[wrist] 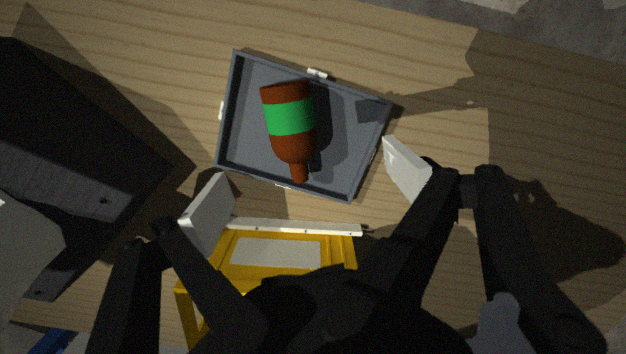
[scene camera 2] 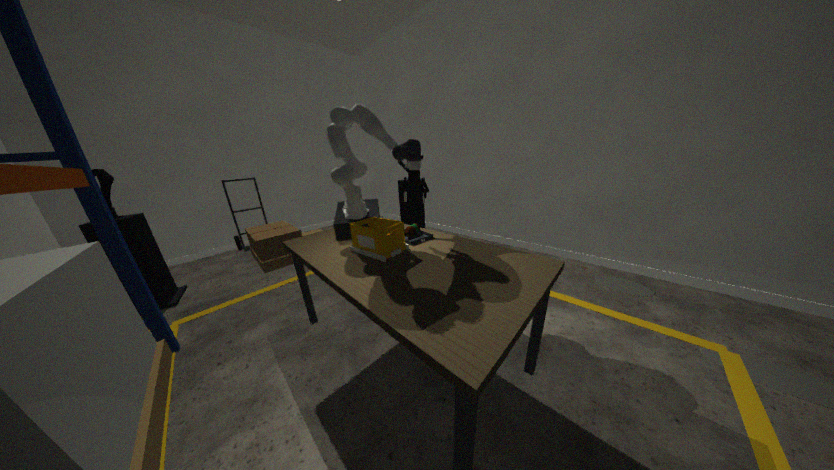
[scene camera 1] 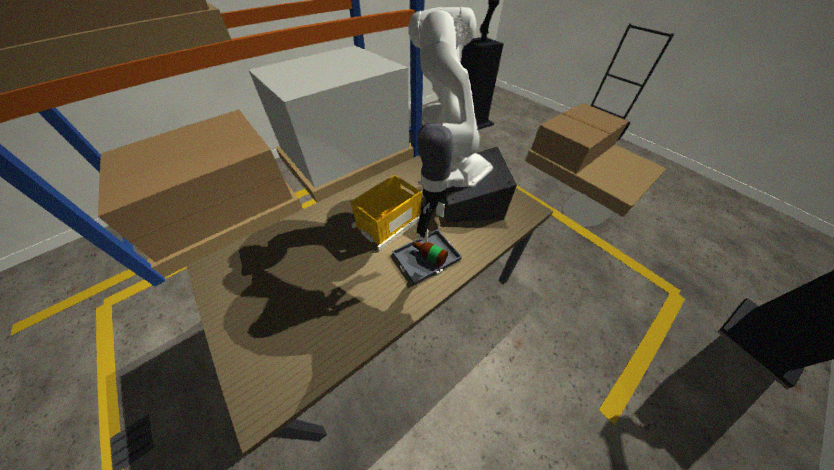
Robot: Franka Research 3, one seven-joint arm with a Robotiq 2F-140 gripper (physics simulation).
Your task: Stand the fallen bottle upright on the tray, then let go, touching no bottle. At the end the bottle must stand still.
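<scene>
The brown bottle with a green band (scene camera 1: 433,254) (scene camera 2: 413,227) (wrist: 290,117) lies on its side in the grey tray (scene camera 1: 407,262) (scene camera 2: 421,238) (wrist: 248,142). In the wrist view its base is towards the tray's far side and its neck points down the picture, towards the near rim and the yellow crate. My gripper (scene camera 1: 433,223) (scene camera 2: 414,189) (wrist: 305,171) is wide open and empty, above the table by the neck side of the tray. In the wrist view its pads stand left and right of the neck, apart from it. The exact height above the bottle is hard to tell.
A yellow crate (scene camera 1: 382,213) (scene camera 2: 378,236) (wrist: 275,252) stands beside the tray on the neck side, with a white strip (wrist: 300,227) along its foot. The black block under the arm's base (scene camera 1: 481,195) (wrist: 65,120) stands on the table (scene camera 1: 361,315) near the tray.
</scene>
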